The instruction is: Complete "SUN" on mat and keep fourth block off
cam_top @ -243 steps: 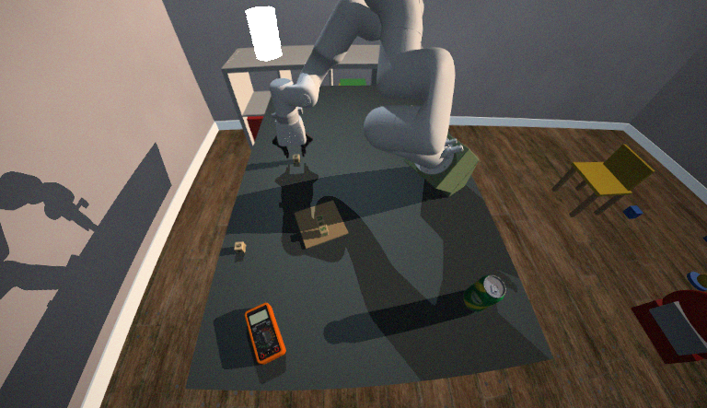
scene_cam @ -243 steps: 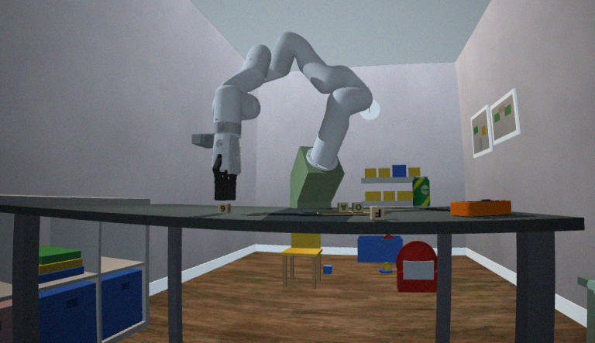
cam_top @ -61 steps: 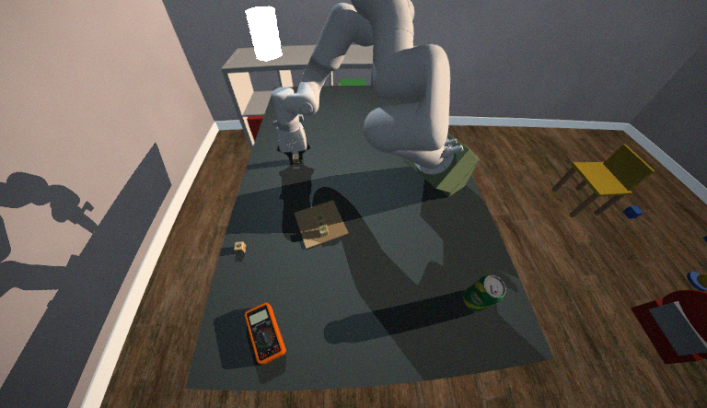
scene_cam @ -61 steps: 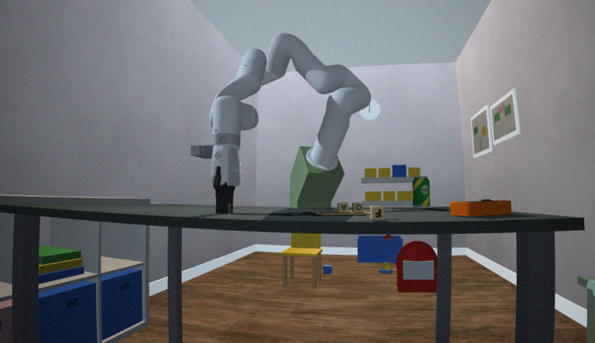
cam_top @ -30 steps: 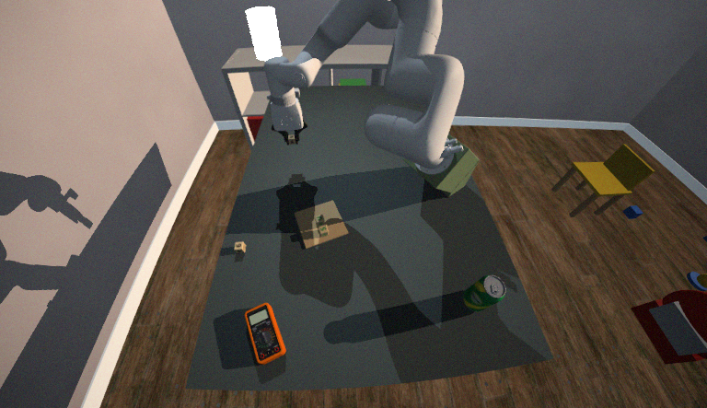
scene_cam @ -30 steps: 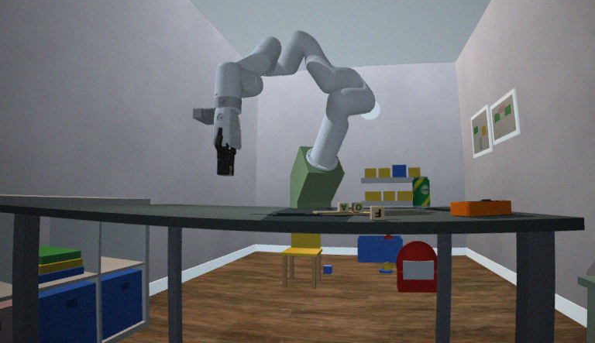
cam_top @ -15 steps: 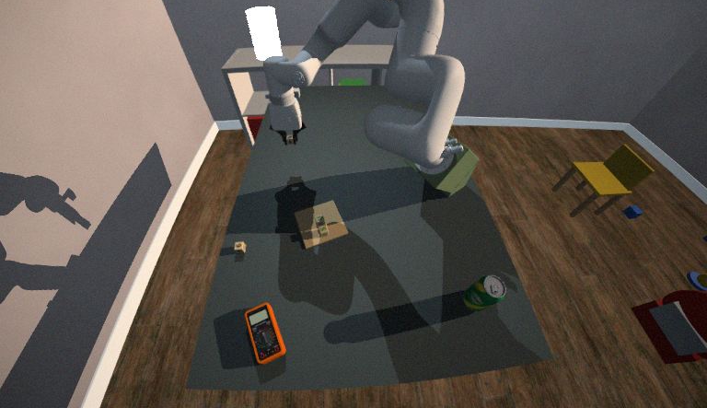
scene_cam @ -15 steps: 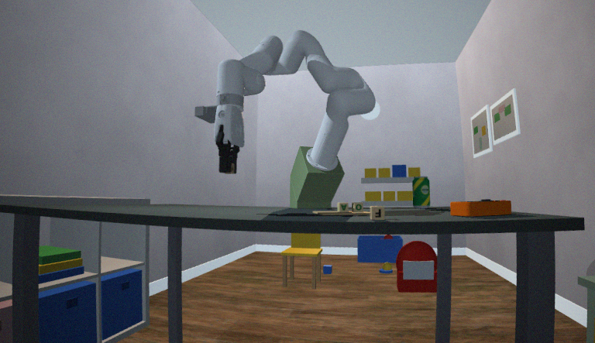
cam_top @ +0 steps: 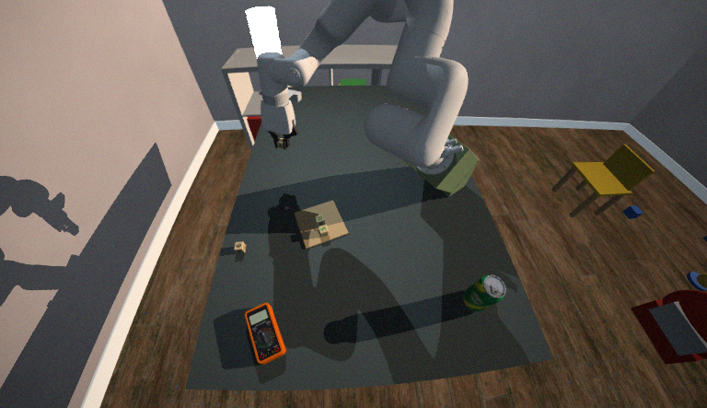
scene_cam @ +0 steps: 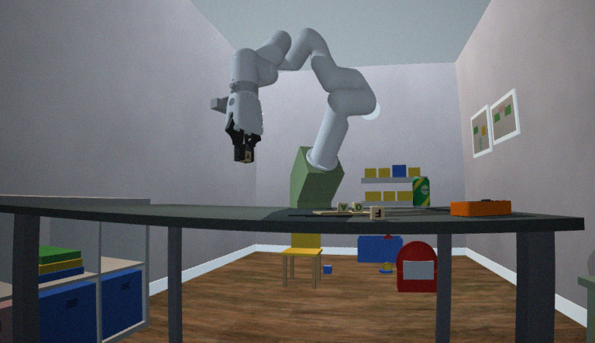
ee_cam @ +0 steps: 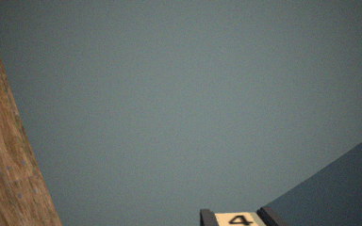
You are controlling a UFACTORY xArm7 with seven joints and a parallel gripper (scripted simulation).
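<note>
Now: hand 20 cm past the letter block, 18 cm to the right of it and 13 cm above it. The rest, counted from my hand: green can: 69 cm behind, 29 cm to the left, 9 cm below; then tan mat: 20 cm behind, 18 cm to the left, 15 cm below; then orange multimeter: 18 cm behind, 52 cm to the left, 14 cm below.
</note>
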